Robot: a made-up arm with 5 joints. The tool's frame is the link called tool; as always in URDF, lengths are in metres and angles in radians. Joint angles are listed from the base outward.
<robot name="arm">
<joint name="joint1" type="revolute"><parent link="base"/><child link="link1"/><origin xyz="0.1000 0.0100 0.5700"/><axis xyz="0 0 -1"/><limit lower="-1.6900" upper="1.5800"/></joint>
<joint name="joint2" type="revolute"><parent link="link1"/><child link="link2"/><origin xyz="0.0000 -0.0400 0.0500"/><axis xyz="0 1 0"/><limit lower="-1.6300" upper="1.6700"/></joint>
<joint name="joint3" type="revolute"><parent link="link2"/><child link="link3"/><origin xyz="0.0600 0.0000 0.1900"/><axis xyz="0 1 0"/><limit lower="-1.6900" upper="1.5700"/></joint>
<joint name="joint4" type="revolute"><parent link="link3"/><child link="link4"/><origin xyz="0.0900 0.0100 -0.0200"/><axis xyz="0 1 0"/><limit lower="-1.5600" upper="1.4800"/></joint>
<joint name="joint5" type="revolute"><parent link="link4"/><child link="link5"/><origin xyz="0.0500 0.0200 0.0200"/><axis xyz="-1 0 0"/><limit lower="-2.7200" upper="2.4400"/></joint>
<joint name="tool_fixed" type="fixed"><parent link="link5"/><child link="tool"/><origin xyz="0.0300 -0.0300 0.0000" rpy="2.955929 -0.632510 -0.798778"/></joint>
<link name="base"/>
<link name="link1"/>
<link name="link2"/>
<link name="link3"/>
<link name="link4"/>
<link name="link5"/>
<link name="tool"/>
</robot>
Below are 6 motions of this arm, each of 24 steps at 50 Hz.
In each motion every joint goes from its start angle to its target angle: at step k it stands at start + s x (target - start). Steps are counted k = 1, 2, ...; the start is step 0. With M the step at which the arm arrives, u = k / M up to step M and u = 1 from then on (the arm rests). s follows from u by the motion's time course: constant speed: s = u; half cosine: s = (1 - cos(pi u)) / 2; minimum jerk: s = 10 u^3 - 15 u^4 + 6 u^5.
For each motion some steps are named. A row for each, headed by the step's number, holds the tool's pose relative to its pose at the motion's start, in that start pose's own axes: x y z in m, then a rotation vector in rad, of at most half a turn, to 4 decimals.
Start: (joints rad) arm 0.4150 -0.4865 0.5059 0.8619 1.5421
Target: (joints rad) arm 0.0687 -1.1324 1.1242 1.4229 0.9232
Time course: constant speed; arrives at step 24
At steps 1, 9, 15, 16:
1: -0.0039 -0.0026 -0.0047 0.0262 -0.0031 -0.0095
9: -0.0387 -0.0288 -0.0381 0.2170 -0.0391 -0.1081
15: -0.0679 -0.0540 -0.0577 0.3340 -0.0801 -0.2048
16: -0.0729 -0.0586 -0.0604 0.3510 -0.0881 -0.2225

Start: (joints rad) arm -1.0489 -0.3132 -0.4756 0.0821 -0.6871
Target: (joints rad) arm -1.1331 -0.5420 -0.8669 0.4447 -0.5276
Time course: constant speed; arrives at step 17
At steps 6, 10, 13, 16, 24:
6: -0.0049 -0.0020 -0.0395 0.0567 0.0745 -0.0356
10: -0.0092 0.0001 -0.0661 0.0952 0.1245 -0.0553
13: -0.0129 0.0036 -0.0859 0.1244 0.1621 -0.0680
16: -0.0169 0.0087 -0.1055 0.1539 0.1998 -0.0788
24: -0.0183 0.0108 -0.1120 0.1638 0.2124 -0.0819

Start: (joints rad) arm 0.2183 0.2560 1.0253 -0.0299 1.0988
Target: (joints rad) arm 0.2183 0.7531 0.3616 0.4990 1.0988
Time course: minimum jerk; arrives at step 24
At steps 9, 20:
9: 0.0246 -0.0142 0.0089 0.0263 -0.0143 -0.0951
20: 0.0756 -0.0616 0.0302 0.0922 -0.0502 -0.3333

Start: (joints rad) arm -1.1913 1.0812 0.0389 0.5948 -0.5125
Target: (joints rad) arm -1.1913 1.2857 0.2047 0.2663 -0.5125
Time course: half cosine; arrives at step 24
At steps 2, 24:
2: 0.0004 -0.0006 0.0006 -0.0006 -0.0004 -0.0001
24: 0.0196 -0.0314 0.0390 -0.0332 -0.0252 -0.0036

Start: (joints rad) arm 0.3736 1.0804 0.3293 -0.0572 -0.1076
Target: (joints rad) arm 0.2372 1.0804 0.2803 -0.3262 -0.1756
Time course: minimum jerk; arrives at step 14
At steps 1, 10, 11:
1: 0.0000 0.0000 -0.0001 0.0006 0.0008 0.0003
10: -0.0080 -0.0117 -0.0366 0.1687 0.2121 0.0682
11: -0.0091 -0.0127 -0.0398 0.1847 0.2305 0.0724

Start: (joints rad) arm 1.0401 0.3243 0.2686 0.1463 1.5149
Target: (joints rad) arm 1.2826 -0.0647 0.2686 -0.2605 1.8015
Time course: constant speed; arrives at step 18
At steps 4, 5, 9, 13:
4: -0.0114 0.0312 0.0117 -0.1448 -0.0259 0.1114
5: -0.0148 0.0390 0.0141 -0.1829 -0.0331 0.1372
9: -0.0302 0.0701 0.0210 -0.3422 -0.0650 0.2318
13: -0.0481 0.1004 0.0235 -0.5115 -0.1015 0.3125

